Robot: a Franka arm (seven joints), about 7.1 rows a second.
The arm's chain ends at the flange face. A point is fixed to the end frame.
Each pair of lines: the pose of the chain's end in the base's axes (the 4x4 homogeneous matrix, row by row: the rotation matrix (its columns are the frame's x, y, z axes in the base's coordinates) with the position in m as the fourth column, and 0 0 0 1 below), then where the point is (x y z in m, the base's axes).
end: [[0.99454 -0.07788 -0.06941 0.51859], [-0.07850 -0.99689 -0.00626 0.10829], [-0.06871 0.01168 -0.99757 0.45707], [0 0 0 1]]
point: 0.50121 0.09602 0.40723
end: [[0.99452 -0.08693 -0.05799 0.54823], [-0.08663 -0.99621 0.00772 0.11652], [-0.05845 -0.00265 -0.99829 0.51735], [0 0 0 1]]
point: 0.53131 0.10508 0.46716
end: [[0.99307 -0.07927 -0.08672 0.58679], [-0.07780 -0.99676 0.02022 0.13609], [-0.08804 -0.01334 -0.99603 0.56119], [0 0 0 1]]
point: 0.56853 0.12517 0.51135
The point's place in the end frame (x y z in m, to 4 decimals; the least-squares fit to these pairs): -0.0129 0.0130 0.0510
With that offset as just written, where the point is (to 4 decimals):
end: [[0.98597 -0.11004 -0.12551 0.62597], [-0.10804 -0.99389 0.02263 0.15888], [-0.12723 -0.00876 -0.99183 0.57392], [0 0 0 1]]
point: 0.6054 0.1485 0.5249
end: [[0.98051 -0.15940 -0.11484 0.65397], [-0.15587 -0.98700 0.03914 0.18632], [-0.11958 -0.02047 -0.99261 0.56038], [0 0 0 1]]
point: 0.6334 0.1775 0.5110
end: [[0.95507 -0.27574 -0.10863 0.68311], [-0.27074 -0.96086 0.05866 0.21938], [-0.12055 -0.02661 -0.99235 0.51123], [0 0 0 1]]
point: 0.6617 0.2134 0.4618
